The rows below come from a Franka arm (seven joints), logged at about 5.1 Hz.
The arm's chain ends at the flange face. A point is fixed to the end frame.
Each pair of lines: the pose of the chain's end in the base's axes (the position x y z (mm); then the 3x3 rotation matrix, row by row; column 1 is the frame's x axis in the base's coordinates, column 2 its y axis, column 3 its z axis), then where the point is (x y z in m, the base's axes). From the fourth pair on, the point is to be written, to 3 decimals.
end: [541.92, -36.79, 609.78], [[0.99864, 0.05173, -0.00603], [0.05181, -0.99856, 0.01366], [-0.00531, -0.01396, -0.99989]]
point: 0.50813 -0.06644 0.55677
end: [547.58, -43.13, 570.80], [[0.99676, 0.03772, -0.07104], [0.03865, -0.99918, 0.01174], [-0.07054, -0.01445, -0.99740]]
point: 0.51002 -0.07244 0.52019
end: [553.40, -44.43, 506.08], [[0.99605, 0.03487, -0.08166], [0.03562, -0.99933, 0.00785], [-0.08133, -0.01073, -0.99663]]
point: 0.51522 -0.07384 0.45600
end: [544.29, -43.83, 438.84], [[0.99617, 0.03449, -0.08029], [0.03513, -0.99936, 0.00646], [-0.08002, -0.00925, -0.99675]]
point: 0.506 -0.073 0.389
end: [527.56, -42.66, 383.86], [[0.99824, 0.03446, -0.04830], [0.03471, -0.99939, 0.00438], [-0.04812, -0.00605, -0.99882]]
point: 0.491 -0.072 0.333
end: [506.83, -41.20, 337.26], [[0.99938, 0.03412, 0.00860], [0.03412, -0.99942, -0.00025], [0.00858, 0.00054, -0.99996]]
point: 0.473 -0.071 0.284
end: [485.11, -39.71, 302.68], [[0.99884, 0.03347, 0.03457], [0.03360, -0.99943, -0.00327], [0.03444, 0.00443, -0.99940]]
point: 0.453 -0.070 0.249
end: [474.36, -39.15, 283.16], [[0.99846, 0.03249, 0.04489], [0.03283, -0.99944, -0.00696], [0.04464, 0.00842, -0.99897]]
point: 0.443 -0.069 0.229
